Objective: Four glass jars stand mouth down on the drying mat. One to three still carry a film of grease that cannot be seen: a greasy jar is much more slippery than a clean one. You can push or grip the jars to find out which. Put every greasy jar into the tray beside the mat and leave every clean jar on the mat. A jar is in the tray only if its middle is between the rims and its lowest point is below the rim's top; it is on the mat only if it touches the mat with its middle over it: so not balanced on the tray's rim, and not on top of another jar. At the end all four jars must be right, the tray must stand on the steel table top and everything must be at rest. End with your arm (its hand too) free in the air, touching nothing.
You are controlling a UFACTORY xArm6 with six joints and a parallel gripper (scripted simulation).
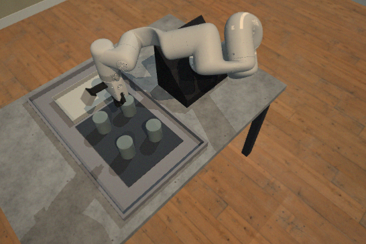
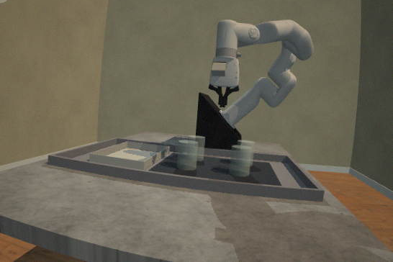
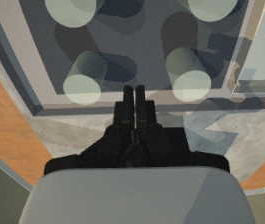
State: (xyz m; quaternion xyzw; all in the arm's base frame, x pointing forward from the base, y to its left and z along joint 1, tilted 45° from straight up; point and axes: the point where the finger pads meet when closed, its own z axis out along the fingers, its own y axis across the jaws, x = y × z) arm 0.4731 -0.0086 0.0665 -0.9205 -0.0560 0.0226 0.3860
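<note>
The dark mat lies 24 cm below my hand. Also, from my hand: cream tray 32 cm to the right, 23 cm below, 3 cm ahead.
</note>
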